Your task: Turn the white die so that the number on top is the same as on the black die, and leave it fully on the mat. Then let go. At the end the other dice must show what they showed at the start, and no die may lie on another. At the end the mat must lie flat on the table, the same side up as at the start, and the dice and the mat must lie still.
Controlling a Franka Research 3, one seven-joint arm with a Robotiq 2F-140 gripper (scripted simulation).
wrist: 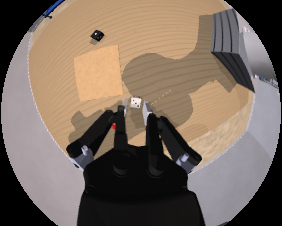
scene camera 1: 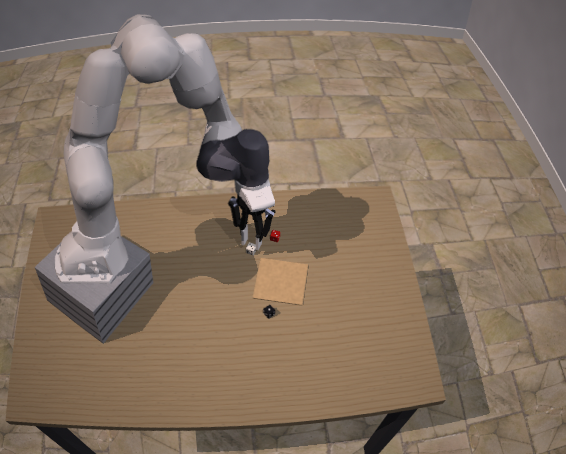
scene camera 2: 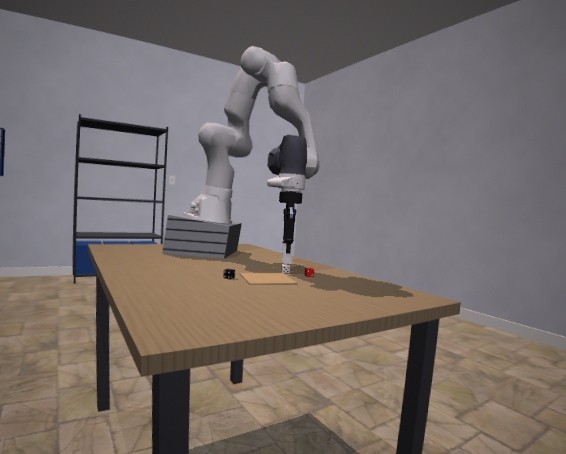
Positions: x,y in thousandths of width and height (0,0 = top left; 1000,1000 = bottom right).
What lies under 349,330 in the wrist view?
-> A tan mat.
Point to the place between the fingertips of the gripper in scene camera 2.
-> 506,578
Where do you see a tan mat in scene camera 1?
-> At 496,620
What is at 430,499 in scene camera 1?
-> The gripper.
